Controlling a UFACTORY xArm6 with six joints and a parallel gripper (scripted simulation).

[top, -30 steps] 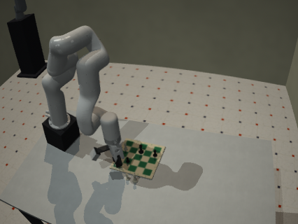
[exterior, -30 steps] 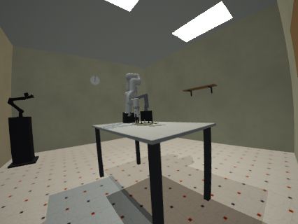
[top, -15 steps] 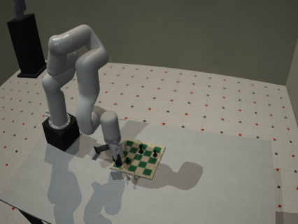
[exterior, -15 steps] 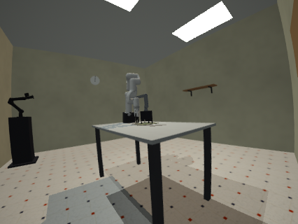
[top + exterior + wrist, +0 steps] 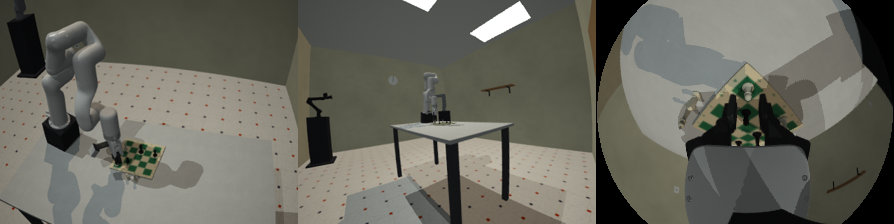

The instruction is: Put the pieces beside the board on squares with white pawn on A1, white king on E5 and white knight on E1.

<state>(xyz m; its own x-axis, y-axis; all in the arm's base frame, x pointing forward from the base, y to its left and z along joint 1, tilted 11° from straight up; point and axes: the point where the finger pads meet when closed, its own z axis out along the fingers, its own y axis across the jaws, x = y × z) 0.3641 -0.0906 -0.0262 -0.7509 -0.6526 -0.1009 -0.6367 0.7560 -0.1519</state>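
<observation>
Right now my hand is 8 cm short of the chessboard, 7 cm to the right of it and 5 cm above it.
</observation>
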